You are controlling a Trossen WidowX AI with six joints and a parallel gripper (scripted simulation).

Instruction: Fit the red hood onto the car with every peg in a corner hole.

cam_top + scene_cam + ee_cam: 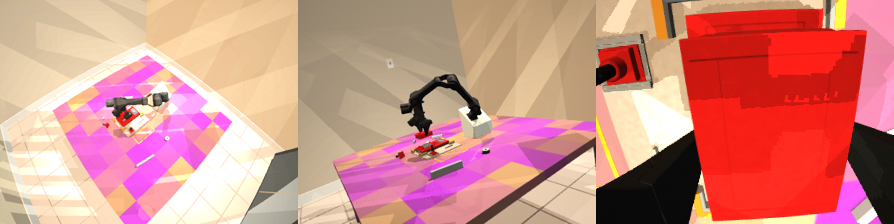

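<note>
The grey engine block lies 1 cm to the left of my gripper tip and 8 cm below it. Also, from my gripper tip: jig: 3 cm behind, 3 cm to the left, 9 cm below; then red hood: 1 cm above.
</note>
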